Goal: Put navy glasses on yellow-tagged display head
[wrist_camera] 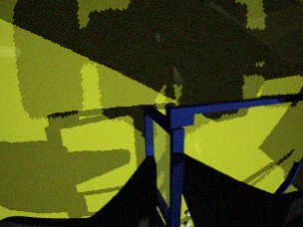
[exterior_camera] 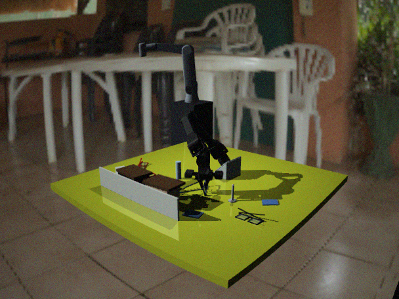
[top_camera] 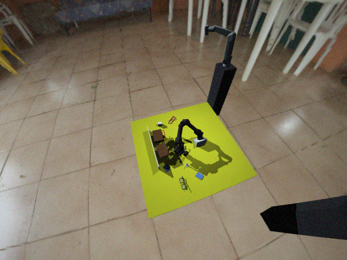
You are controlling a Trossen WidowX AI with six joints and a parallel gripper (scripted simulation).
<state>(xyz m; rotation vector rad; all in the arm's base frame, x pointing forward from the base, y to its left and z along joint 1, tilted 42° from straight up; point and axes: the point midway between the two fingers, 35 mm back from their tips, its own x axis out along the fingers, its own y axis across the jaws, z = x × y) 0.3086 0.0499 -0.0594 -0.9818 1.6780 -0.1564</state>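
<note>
Right now the grey post is 170 mm to the left of my gripper tip, 10 mm behind it and 10 mm above it. Round my gripper tip: white panel 300 mm ahead, 190 mm to the right, 40 mm above.
</note>
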